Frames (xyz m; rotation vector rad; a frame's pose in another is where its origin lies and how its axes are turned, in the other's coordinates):
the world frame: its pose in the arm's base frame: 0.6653 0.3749 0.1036 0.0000 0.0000 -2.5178
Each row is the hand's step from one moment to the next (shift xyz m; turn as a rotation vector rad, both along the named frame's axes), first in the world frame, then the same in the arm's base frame.
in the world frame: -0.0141 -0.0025 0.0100 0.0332 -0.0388 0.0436
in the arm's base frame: 0.0100 0.0103 0.0100 -0.0496 0.0121 0.0436
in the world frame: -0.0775 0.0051 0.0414 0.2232 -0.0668 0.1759
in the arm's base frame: 0.0659 0.0411 0.0414 -0.2202 -0.0762 0.1759
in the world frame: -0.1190 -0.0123 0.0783 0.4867 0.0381 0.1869
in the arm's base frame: 0.0894 0.0795 0.0783 -0.3728 -0.3152 0.1869
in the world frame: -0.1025 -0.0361 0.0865 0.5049 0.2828 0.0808
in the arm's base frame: 0.0621 0.0892 0.0865 -0.2446 -0.5245 0.0808
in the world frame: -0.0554 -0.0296 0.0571 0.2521 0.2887 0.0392
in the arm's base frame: 0.0277 0.0564 0.0571 -0.0360 -0.3816 0.0392
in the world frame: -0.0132 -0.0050 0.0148 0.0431 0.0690 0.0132
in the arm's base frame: 0.0078 0.0118 0.0148 0.0053 -0.0812 0.0132
